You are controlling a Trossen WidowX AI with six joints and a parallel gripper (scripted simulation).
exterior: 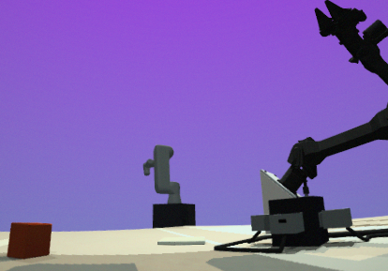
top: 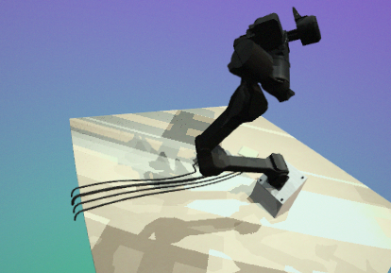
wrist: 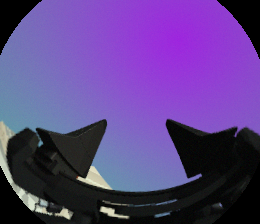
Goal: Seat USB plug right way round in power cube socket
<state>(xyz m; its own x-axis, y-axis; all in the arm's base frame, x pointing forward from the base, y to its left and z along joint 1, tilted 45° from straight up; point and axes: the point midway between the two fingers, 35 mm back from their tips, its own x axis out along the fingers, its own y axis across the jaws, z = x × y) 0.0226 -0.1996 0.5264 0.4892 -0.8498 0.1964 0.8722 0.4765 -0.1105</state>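
The USB plug is 56 cm below my gripper tip, 21 cm ahead of it and 15 cm to the right of it. Round my gripper tip: red block: 64 cm below, 48 cm to the right, 48 cm ahead.
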